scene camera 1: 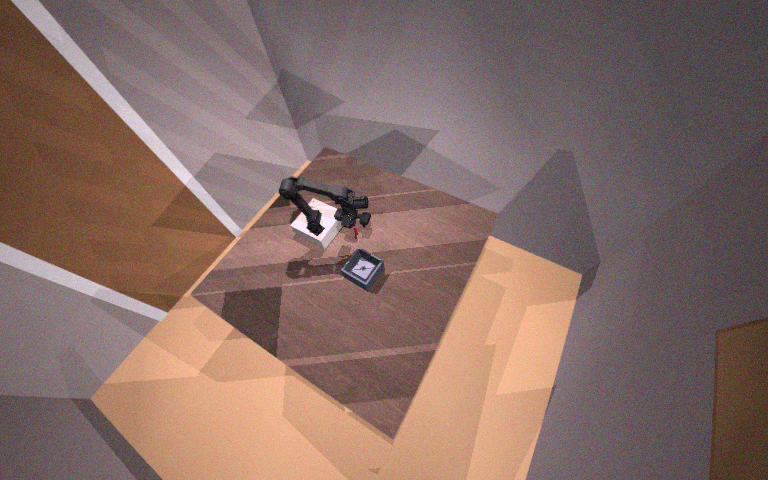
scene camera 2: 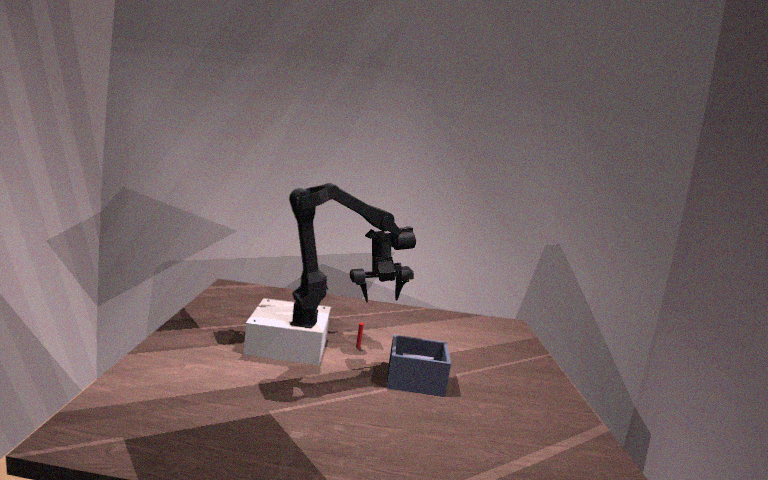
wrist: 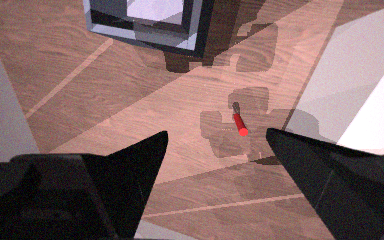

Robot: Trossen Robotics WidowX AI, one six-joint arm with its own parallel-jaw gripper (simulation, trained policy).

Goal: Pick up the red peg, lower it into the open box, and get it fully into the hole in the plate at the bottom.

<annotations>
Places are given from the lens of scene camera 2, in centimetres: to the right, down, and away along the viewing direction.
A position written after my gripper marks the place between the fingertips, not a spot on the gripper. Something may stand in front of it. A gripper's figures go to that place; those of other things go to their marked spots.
my gripper (scene camera 2: 381, 301): -1, 19, 160
box (scene camera 2: 405, 373): 6, 36, 139
</annotations>
